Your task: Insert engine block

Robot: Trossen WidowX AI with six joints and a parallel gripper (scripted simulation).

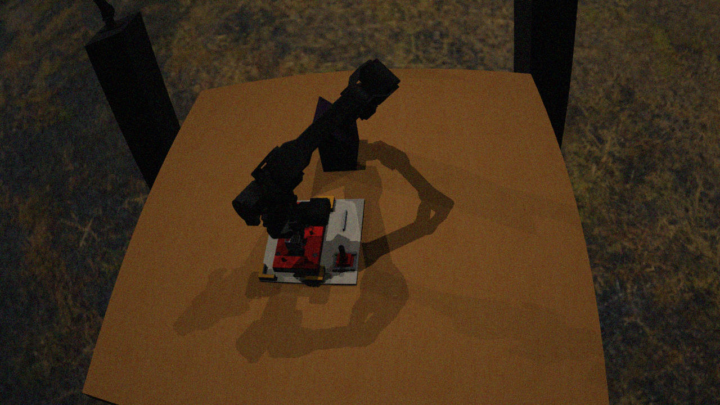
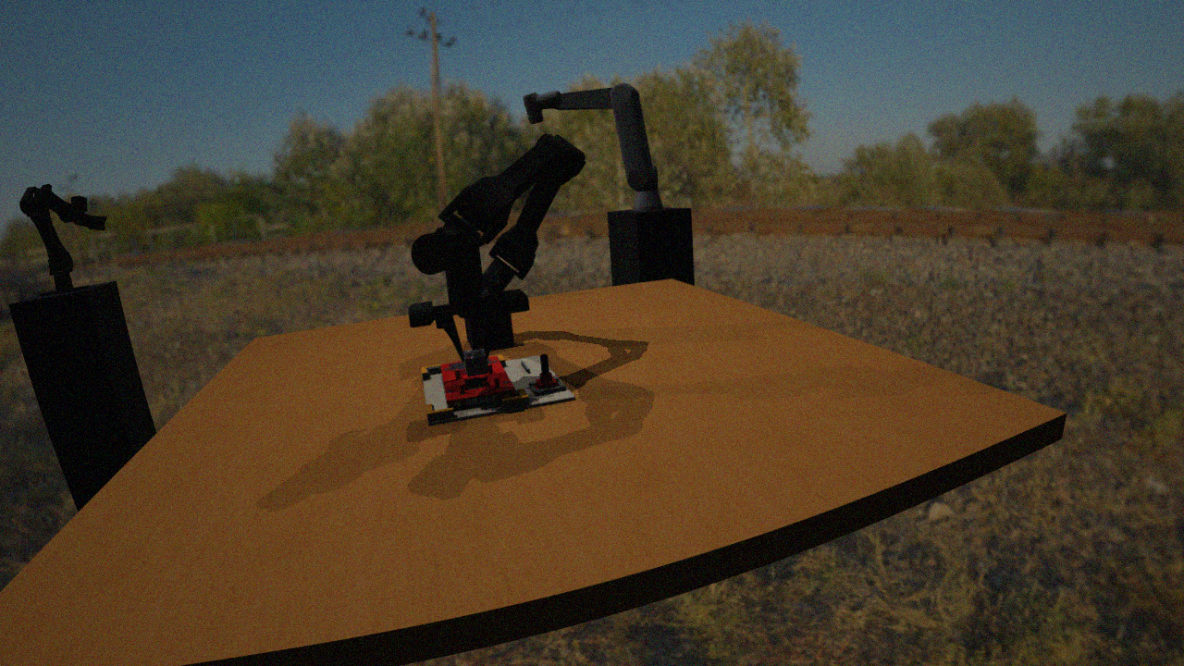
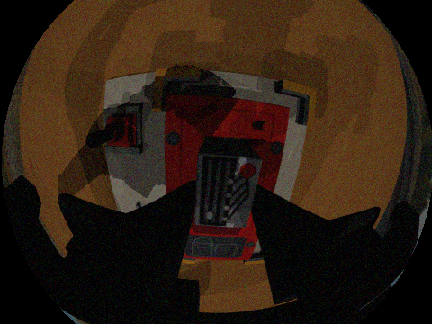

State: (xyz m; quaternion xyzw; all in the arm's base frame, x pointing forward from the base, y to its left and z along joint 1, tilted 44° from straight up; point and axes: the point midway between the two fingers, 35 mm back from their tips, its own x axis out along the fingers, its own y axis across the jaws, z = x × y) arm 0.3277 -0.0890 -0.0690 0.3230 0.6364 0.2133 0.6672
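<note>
Now: the engine block 10 mm below my gripper tip.
</note>
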